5 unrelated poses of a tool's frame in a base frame.
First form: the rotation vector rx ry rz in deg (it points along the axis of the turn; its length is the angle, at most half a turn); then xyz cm.
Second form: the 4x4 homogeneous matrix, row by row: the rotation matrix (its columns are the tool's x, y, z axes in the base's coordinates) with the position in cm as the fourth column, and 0 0 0 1 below. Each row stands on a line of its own. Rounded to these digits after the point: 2 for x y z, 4 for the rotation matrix.
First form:
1: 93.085, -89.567, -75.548, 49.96, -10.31, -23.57
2: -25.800, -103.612, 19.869, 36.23, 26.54, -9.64
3: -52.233, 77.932, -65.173, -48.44, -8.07, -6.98
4: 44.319, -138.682, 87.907, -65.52, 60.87, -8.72
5: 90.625, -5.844, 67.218, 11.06, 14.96, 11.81
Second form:
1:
-0.1421, -0.4385, -0.8874, 49.96
-0.9487, -0.1956, 0.2486, -10.31
-0.2826, 0.8772, -0.3881, -23.57
0, 0, 0, 1

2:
-0.2447, 0.1256, -0.9614, 36.23
0.4723, 0.8814, -0.0051, 26.54
0.8468, -0.4553, -0.2750, -9.64
0, 0, 0, 1

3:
-0.1156, 0.0803, 0.9901, -48.44
-0.9602, 0.2460, -0.1320, -8.07
-0.2542, -0.9659, 0.0487, -6.98
0, 0, 0, 1

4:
-0.8502, -0.5109, 0.1268, -65.52
-0.3327, 0.3349, -0.8816, 60.87
0.4080, -0.7917, -0.4547, -8.72
0, 0, 0, 1

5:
0.5041, -0.6054, 0.6159, 11.06
0.4900, -0.3867, -0.7812, 14.96
0.7112, 0.6956, 0.1017, 11.81
0, 0, 0, 1

